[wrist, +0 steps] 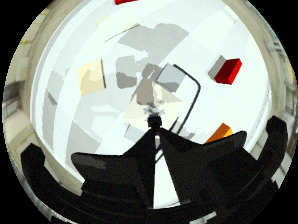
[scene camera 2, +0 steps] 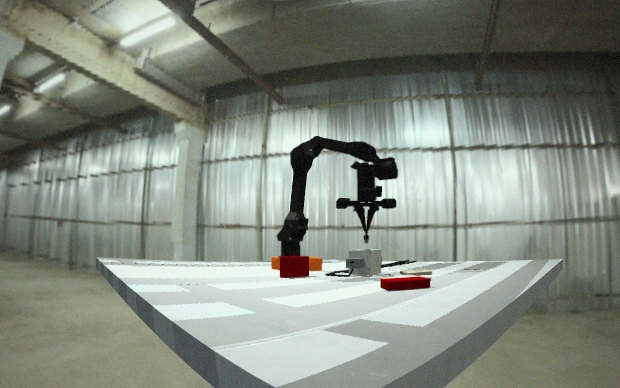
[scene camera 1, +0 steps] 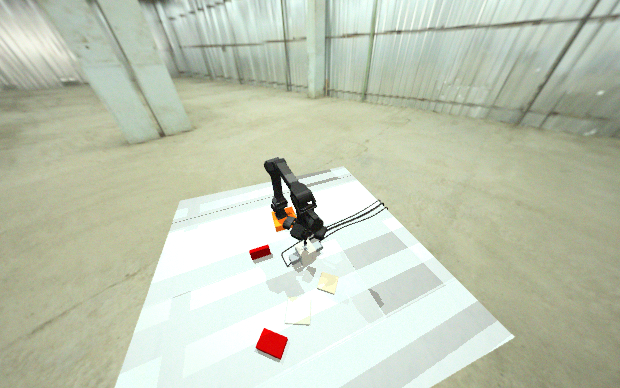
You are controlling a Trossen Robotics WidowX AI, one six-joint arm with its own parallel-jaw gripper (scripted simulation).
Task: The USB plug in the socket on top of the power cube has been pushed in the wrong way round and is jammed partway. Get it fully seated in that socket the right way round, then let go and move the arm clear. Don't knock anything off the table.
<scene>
My gripper [scene camera 2: 366, 231] holds a USB plug. Also in view: a power cube [scene camera 2: 372, 258].
My gripper is seen too in the wrist view [wrist: 156, 132]. The power cube also shows in the wrist view [wrist: 149, 91].
</scene>
